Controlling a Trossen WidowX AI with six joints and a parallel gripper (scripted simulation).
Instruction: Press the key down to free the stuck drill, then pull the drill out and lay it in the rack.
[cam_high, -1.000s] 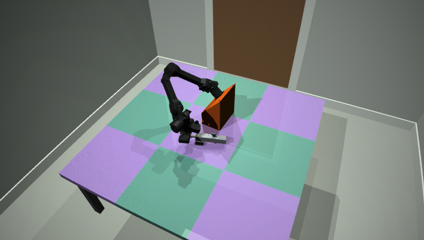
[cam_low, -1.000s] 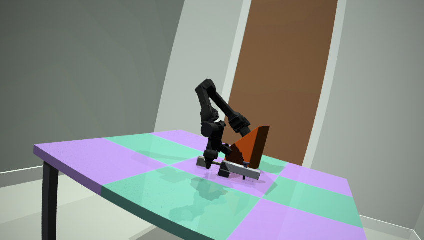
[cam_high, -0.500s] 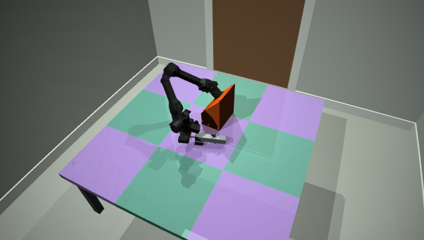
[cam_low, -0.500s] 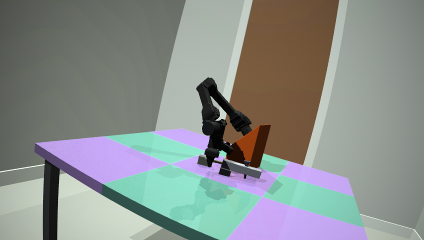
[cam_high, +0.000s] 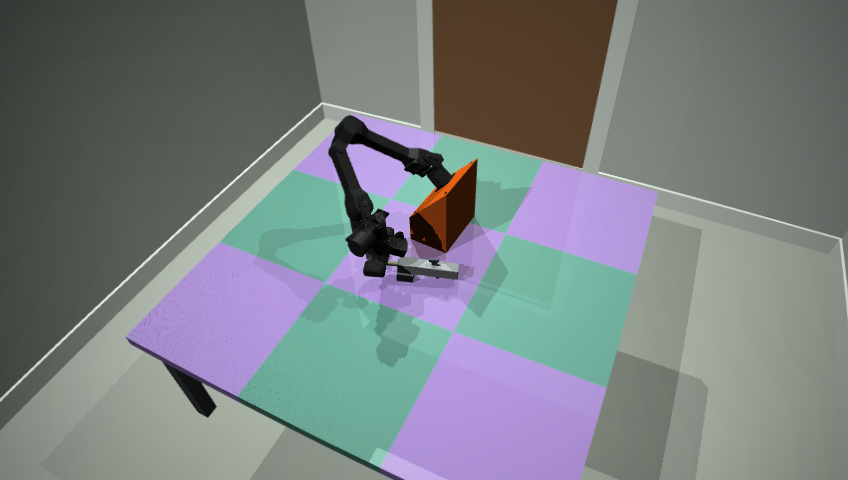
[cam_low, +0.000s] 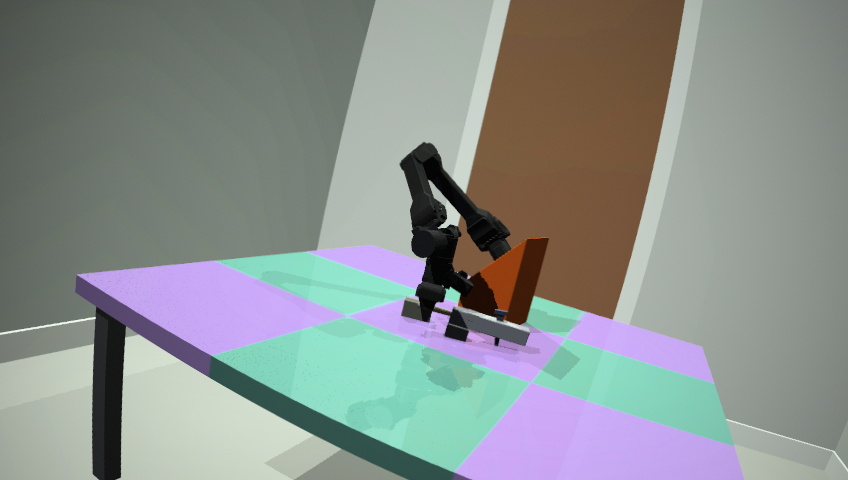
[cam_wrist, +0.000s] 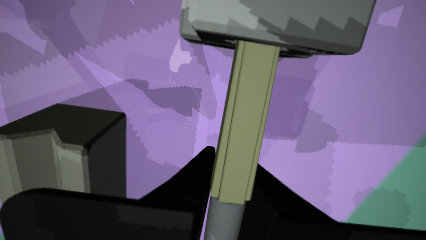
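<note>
Now: the olive-grey block 70 mm behind my gripper tip and 50 mm to the right of it. Also, from my gripper tip: dark t-shaped pin 40 mm behind, 160 mm to the left, 30 mm above; grey housing block 40 mm behind, 130 mm to the left, 20 mm above; drill 10 mm behind, 40 mm to the left, 30 mm above.
</note>
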